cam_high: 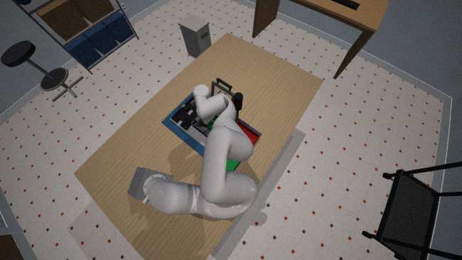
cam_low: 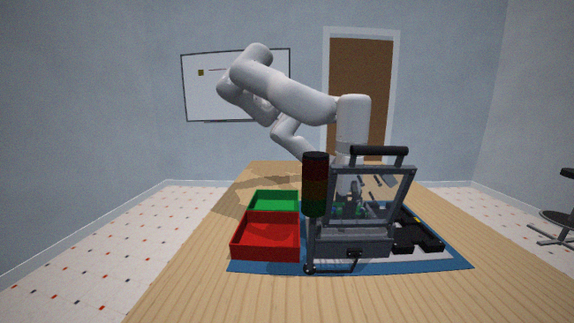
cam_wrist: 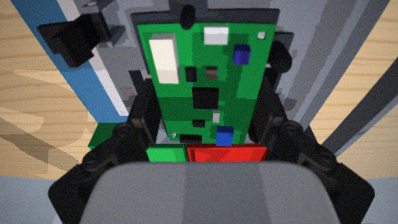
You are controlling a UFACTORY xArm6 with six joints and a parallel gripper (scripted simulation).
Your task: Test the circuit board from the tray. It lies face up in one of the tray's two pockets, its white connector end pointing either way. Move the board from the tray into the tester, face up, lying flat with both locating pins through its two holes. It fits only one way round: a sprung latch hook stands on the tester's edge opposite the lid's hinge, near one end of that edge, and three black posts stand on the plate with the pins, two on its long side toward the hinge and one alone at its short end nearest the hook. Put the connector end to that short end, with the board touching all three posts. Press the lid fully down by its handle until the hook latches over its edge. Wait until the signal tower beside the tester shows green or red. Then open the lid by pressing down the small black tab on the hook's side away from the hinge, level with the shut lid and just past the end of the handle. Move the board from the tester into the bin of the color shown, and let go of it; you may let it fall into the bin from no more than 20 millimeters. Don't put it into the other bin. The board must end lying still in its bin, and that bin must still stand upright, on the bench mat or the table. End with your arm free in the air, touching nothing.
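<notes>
Right now the green circuit board is right at my hand. Also, from my hand: clear lid (12 cm ahead, 3 cm to the right, 10 cm above); then black latch hook (5 cm behind, 7 cm to the left, 1 cm above); then plate (1 cm ahead, 1 cm below).
</notes>
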